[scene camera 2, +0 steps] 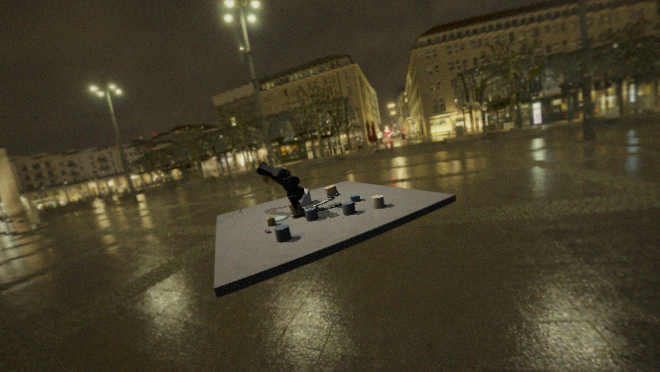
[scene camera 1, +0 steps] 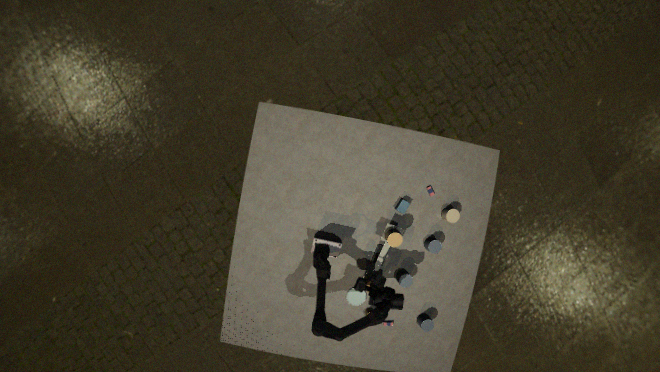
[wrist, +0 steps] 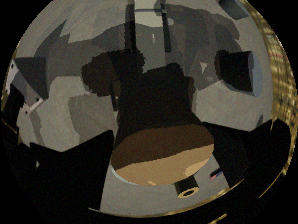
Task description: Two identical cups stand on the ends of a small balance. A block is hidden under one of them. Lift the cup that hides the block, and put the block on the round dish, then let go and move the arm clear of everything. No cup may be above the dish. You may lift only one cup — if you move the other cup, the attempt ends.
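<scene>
Open and holding nothing, the gripper (wrist: pixel 159 131) shares the wrist view with a cup (wrist: pixel 160 141) and a blue-grey cylinder (wrist: pixel 241 71).
</scene>
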